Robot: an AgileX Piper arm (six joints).
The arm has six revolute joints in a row. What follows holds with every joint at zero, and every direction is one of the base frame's.
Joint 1 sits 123 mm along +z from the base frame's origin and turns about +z.
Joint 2 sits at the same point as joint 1 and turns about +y.
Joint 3 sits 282.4 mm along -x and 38.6 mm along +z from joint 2 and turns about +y.
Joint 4 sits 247.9 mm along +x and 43.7 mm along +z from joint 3 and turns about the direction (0.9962, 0, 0.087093).
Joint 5 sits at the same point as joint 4 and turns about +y.
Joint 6 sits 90.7 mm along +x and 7.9 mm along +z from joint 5 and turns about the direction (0.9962, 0, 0.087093).
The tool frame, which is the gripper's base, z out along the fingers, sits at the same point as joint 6; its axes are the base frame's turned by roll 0, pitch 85 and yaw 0 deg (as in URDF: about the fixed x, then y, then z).
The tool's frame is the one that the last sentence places.
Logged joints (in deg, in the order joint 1, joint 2, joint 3, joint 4, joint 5, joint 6), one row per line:
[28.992 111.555 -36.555 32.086 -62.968 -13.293]
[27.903 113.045 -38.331 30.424 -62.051 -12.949]
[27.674 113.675 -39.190 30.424 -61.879 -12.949]
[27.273 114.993 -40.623 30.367 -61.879 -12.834]
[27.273 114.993 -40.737 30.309 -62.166 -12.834]
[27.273 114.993 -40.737 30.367 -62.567 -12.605]
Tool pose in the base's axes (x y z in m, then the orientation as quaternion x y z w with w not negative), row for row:
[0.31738 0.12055 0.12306 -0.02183 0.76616 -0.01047 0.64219]
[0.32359 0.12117 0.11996 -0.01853 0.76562 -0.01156 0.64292]
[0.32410 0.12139 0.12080 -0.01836 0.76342 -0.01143 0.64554]
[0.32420 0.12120 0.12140 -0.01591 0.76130 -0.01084 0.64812]
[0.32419 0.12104 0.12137 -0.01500 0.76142 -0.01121 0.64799]
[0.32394 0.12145 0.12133 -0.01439 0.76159 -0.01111 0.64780]
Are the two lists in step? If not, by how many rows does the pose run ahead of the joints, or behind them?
The pose runs 2 rows ahead of the joints: the pose in row i belongs to the joints in row i + 2.
